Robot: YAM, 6 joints.
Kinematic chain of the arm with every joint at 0, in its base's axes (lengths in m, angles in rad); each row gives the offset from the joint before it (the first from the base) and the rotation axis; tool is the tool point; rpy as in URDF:
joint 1: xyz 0 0 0.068 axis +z
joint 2: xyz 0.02 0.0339 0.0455 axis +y
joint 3: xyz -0.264 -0.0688 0 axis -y
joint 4: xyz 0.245 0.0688 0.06 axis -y
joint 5: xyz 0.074 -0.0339 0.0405 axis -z
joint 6: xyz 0.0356 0 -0.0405 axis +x
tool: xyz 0 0 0 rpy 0 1.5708 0
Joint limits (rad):
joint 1: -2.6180..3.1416
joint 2: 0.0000..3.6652
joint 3: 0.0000..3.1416
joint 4: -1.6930..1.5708
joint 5: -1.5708..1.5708
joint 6: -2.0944..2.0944
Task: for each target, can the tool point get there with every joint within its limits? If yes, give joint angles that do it. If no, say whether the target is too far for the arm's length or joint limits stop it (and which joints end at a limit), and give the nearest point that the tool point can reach.
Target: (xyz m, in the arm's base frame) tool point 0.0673 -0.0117 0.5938
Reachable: yes | joints 0.1504 0.8757 1.4539 0.5750 0.6546 -1.3610
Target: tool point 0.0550 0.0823 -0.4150
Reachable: no: joint limits stop it (at a limit: joint 2) | nearest point 0.0672 0.1005 -0.3570 | short by 0.062 m
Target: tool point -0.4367 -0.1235 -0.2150
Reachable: no: joint limits stop it (at a limit: joint 1) | nearest point -0.3988 -0.1891 -0.2150 | short by 0.076 m
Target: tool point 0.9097 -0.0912 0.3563
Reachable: no: too far | nearest point 0.6209 -0.0622 0.2775 | short by 0.301 m
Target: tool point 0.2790 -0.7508 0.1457
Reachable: no: too far | nearest point 0.2248 -0.6049 0.1393 | short by 0.156 m
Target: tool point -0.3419 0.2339 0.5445
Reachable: yes | joints -0.5485 0.6039 2.6036 0.1952 -0.6409 0.5008
